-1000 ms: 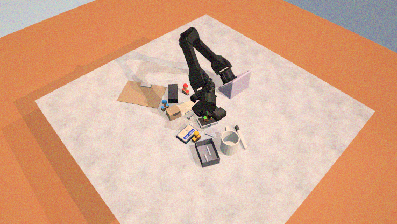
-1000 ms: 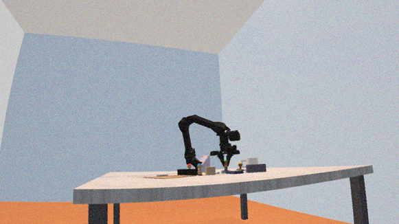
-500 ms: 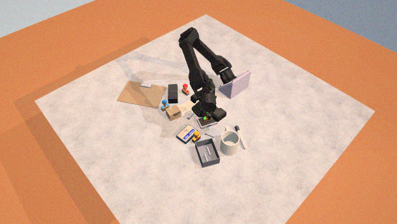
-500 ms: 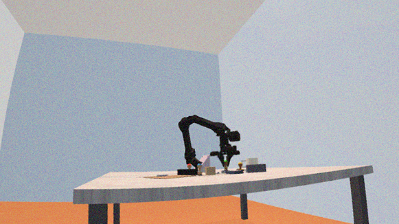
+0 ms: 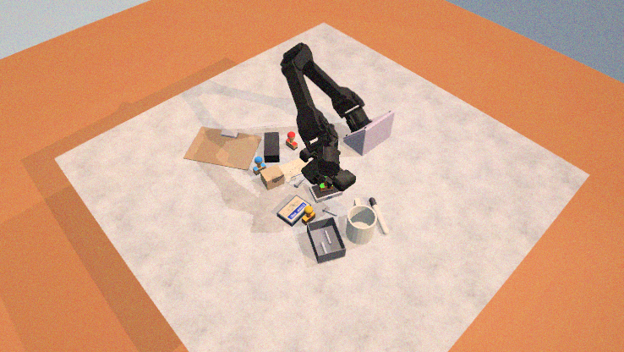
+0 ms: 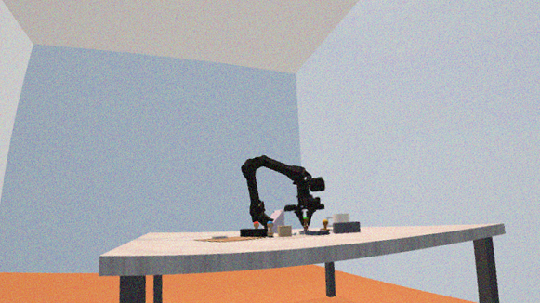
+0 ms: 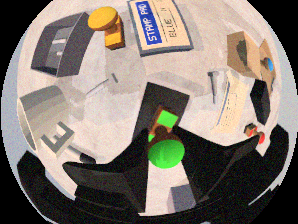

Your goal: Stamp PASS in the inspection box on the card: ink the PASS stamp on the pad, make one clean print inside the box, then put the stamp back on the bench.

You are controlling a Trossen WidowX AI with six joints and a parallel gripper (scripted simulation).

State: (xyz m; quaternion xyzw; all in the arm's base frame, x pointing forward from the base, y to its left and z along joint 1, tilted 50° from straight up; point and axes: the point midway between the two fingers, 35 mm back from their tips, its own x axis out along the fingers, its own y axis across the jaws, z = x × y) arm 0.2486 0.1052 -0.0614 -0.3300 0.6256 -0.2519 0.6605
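Now: the green-knobbed stamp right at my gripper tip. Round my gripper tip: ink pad 30 mm below; mug 170 mm to the left, 10 mm ahead; yellow-knobbed stamp 110 mm ahead, 50 mm to the left, 20 mm below.
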